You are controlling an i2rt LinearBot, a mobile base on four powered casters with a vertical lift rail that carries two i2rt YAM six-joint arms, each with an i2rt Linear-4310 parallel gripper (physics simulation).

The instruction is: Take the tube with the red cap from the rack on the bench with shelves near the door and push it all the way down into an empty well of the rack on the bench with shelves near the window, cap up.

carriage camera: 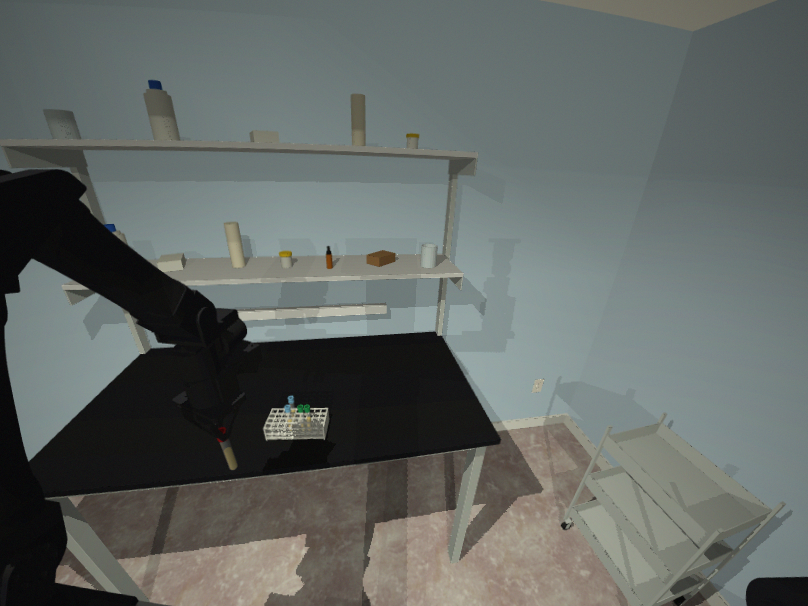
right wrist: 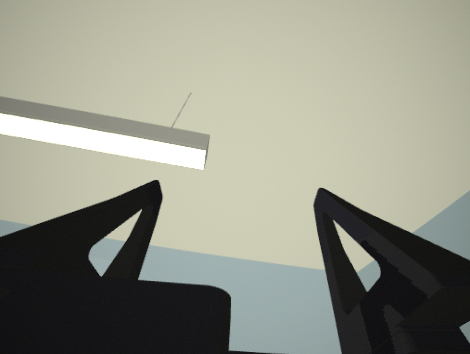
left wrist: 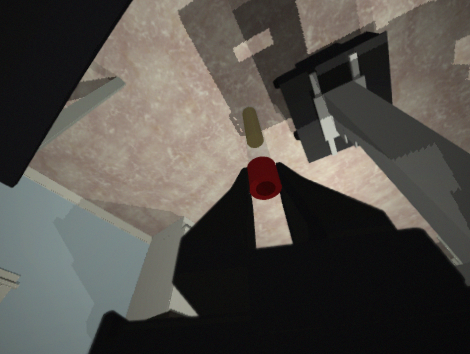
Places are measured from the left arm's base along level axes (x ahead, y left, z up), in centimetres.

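Pixels of known places: left gripper, between the fingertips: (carriage camera: 222, 437) (left wrist: 262, 172); right gripper, between the fingertips: (right wrist: 237, 192).
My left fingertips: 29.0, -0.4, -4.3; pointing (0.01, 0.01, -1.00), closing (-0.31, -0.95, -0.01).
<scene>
Ahead of a thing's pixels: the offset from my left fingertips to its top centre, as dx, dy, dz. "pt": to the spot under its first point. Level surfaces: height alone.
My left gripper (carriage camera: 221, 431) (left wrist: 262, 172) is shut on the tube with the red cap {+0.3, +0.0, +1.6} (carriage camera: 229, 454) (left wrist: 253, 129). The fingers grip it at the cap, and the tube hangs below them, cap up and slightly tilted. In the carriage view it shows to the left of the white rack {pt +31.3, +12.6, -34.8} (carriage camera: 266, 431), against the front part of the black bench top {dz -38.3} (carriage camera: 404, 391). The rack holds several tubes with blue caps {pt +38.4, +5.7, -26.7} (carriage camera: 291, 399) and green caps {pt +34.8, -0.8, -26.6} (carriage camera: 306, 408), toward its back; other wells look empty. My right gripper (right wrist: 237, 192) is open and empty, facing the ceiling.
Two shelves (carriage camera: 313, 150) (carriage camera: 365, 276) with bottles and jars stand over the back of the bench. A grey cart (carriage camera: 701, 450) stands at the right by the wall. A ceiling lamp (right wrist: 100, 137) shows in the right wrist view. The robot's base (left wrist: 350, 90) shows in the left wrist view.
</scene>
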